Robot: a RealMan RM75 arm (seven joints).
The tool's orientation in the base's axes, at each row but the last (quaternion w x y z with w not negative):
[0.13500 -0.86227 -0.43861 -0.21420]
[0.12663 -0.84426 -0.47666 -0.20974]
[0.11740 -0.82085 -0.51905 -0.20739]
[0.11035 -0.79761 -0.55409 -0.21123]
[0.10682 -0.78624 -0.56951 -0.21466]
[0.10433 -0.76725 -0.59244 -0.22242]
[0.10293 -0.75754 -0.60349 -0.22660]
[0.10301 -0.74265 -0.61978 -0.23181]
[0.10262 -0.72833 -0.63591 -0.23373]
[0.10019 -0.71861 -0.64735 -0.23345]
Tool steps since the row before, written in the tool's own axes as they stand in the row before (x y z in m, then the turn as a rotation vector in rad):
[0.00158 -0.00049 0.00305 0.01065 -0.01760 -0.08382]
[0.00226 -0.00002 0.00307 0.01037 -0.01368 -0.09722]
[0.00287 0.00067 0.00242 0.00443 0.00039 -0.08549]
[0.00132 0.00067 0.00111 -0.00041 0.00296 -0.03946]
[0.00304 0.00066 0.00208 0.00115 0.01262 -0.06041]
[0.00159 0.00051 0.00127 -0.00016 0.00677 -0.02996]
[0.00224 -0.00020 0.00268 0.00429 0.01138 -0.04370]
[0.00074 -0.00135 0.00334 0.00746 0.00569 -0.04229]
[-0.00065 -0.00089 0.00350 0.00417 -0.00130 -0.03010]
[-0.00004 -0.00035 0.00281 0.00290 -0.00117 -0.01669]
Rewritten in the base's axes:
[0.00119 0.00267 -0.00187 -0.02979 -0.01764 0.07906]
[0.00173 0.00298 -0.00163 -0.02969 -0.02541 0.09066]
[0.00221 0.00300 -0.00080 -0.01667 -0.03149 0.07784]
[0.00125 0.00132 -0.00034 -0.00584 -0.01760 0.03496]
[0.00186 0.00322 -0.00039 -0.00086 -0.02809 0.05496]
[0.00108 0.00177 -0.00032 -0.00008 -0.01470 0.02697]
[0.00077 0.00314 -0.00132 0.00209 -0.01789 0.04163]
[-0.00049 0.00240 -0.00274 -0.00272 -0.01331 0.04113]
[-0.00019 0.00114 -0.00348 -0.00724 -0.00956 0.02795]
[0.00023 0.00127 -0.00252 -0.00442 -0.00472 0.01570]

